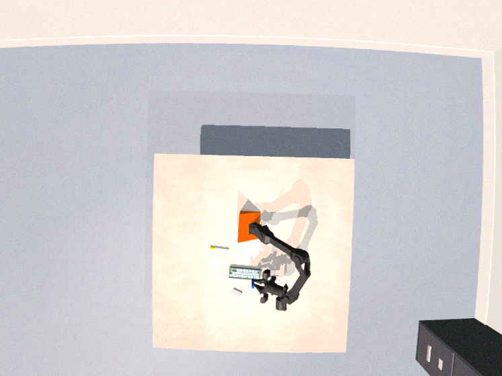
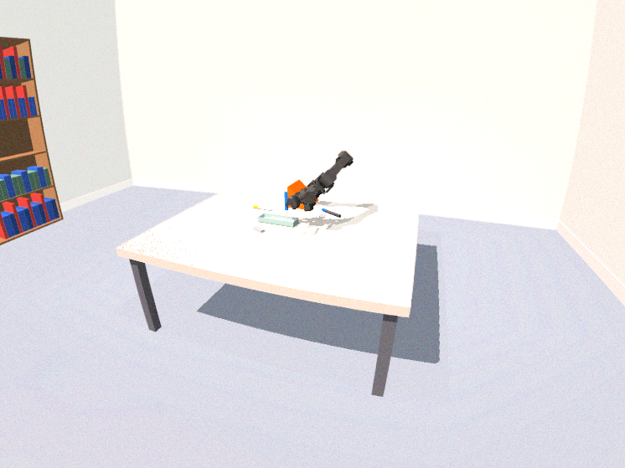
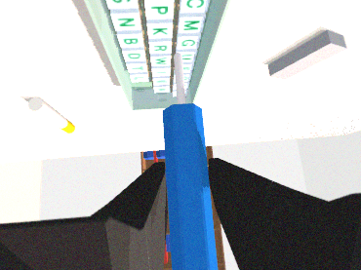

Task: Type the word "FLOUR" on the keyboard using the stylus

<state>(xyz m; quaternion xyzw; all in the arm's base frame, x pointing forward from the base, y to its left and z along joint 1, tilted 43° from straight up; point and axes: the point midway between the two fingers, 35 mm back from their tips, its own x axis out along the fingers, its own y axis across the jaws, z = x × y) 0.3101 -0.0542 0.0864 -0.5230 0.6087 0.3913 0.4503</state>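
My gripper tip is 110 mm short of the grey piece, 100 mm to the left of it and 100 mm above it. From my gripper tip the other things lie so: dark pen 220 mm behind, 160 mm to the left, 100 mm below; then blue stylus 10 mm below; then yellow-tipped white pen 180 mm behind, 220 mm to the right, 100 mm below.
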